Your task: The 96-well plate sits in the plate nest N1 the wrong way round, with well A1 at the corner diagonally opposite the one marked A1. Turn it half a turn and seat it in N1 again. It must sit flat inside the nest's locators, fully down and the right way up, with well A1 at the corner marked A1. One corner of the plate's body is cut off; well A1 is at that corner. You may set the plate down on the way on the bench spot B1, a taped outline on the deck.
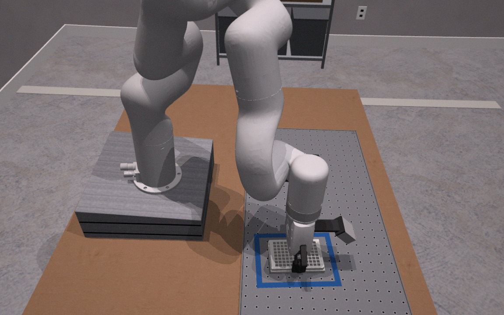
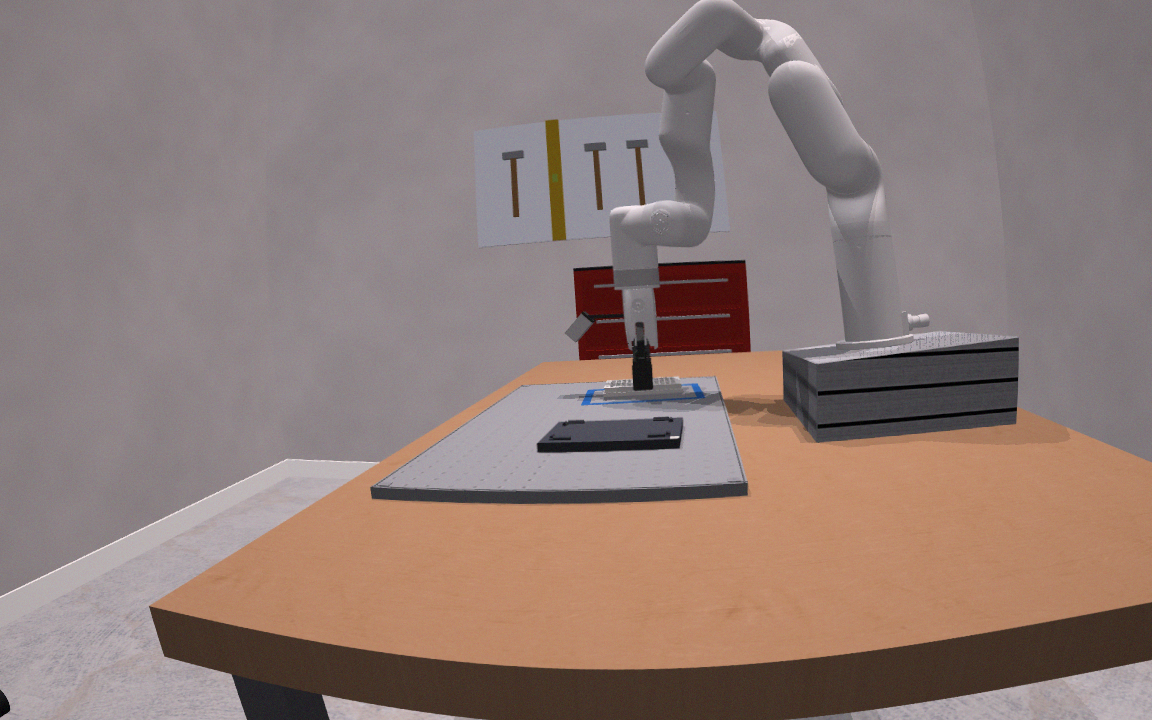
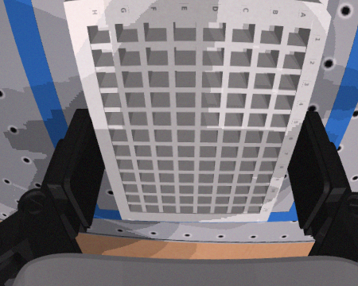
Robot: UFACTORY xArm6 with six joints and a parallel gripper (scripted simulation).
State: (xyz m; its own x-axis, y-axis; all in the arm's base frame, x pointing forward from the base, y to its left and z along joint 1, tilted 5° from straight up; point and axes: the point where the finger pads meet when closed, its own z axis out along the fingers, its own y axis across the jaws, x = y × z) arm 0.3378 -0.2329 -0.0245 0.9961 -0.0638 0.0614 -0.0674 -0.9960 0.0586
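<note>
The white 96-well plate lies 10 mm below my hand. The rest, counted from my hand: black plate nest N1 (60 mm ahead, 320 mm to the left, 20 mm below); small A1 label (10 mm behind, 390 mm to the left, 10 mm below).
</note>
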